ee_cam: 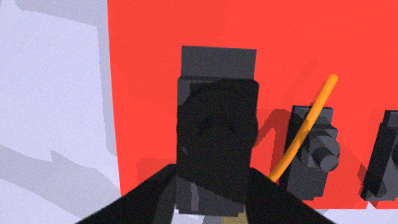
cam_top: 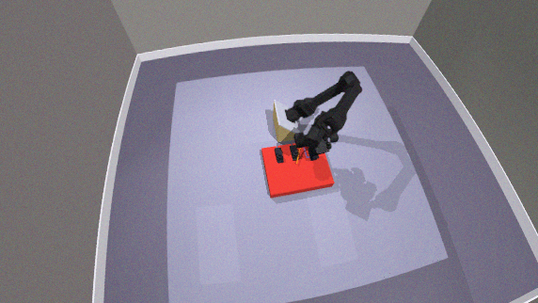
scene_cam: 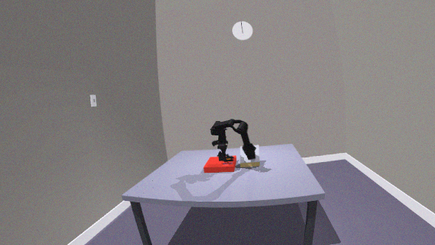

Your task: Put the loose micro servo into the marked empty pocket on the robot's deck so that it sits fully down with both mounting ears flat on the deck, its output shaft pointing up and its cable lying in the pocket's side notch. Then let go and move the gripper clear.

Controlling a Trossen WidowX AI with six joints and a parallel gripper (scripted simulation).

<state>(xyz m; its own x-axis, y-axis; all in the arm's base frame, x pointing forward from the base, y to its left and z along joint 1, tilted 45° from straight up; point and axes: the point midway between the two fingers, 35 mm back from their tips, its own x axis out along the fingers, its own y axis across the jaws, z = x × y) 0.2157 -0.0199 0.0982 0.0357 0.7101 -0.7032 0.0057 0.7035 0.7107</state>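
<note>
Right now the red deck is 8 cm ahead of my gripper tip, 8 cm to the right of it and 10 cm below it.
</note>
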